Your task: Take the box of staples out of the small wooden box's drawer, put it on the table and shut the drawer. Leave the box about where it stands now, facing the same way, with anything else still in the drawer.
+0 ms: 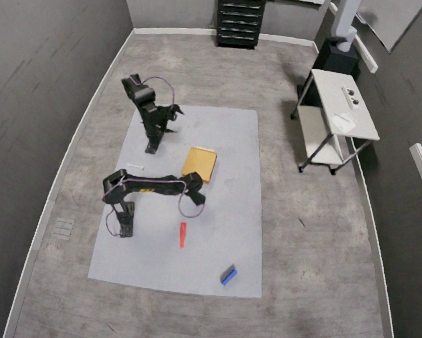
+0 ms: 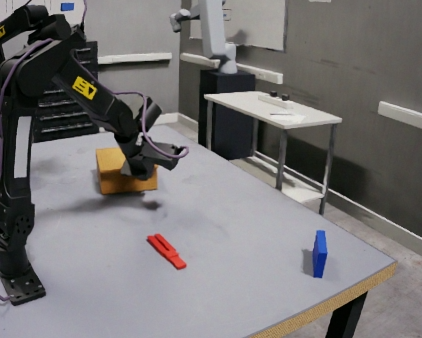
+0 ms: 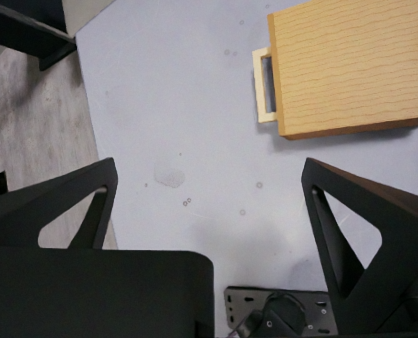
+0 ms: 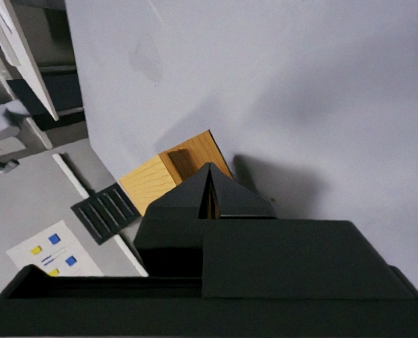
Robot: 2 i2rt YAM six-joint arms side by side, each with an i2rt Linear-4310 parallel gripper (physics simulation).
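Seen in the pictures: left gripper, fingertip midpoint: [image 1: 180, 123] [image 3: 209, 168]; right gripper, fingertip midpoint: [image 1: 202, 184] [image 2: 148, 177] [image 4: 209, 168]; left arm's base at its link origin: [image 1: 155, 140] [image 3: 285, 311]; right arm's base at its link origin: [image 1: 127, 219] [image 2: 16, 273].
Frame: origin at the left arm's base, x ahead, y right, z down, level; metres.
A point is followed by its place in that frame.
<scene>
The small wooden box [image 1: 200, 163] {y 0.141, x 0.340, z -0.079 m} [image 2: 111, 162] {y 0.175, x 0.288, z -0.079 m} [image 3: 345, 70] {y 0.129, x 0.319, z -0.079 m} [image 4: 147, 185] {y 0.169, x 0.387, z -0.079 m} stands on the table, orange-brown with a flat top. Its drawer front lies against the box with no visible gap, and the pale drawer handle [image 3: 259, 86] {y 0.021, x 0.339, z -0.046 m} sticks out from it. The drawer's inside is hidden, and no box of staples can be made out there. My left gripper [image 1: 180, 122] {y 0.051, x 0.221, z -0.289 m} [image 3: 209, 168] {y 0.051, x 0.221, z -0.289 m} is open and empty, above the table on the handle side of the box and apart from it. My right gripper [image 4: 209, 168] {y 0.253, x 0.375, z -0.055 m} is shut and empty, raised above the table close to the box.
A red clothespin-like piece [image 1: 183, 235] {y 0.536, x 0.340, z -0.012 m} [image 2: 166, 251] {y 0.544, x 0.331, z -0.011 m} lies on the table [image 1: 150, 270] {y 0.749, x 0.220, z 0.000 m} [image 2: 220, 300] {y 0.715, x 0.377, z 0.000 m}. A blue upright block [image 1: 229, 277] {y 0.691, x 0.606, z -0.060 m} [image 2: 319, 254] {y 0.725, x 0.577, z -0.056 m} stands near the table's corner. A small white piece [image 1: 135, 166] {y 0.208, x -0.056, z -0.004 m} lies between the arm bases. A white cart [image 1: 367, 120] stands off the table.
</scene>
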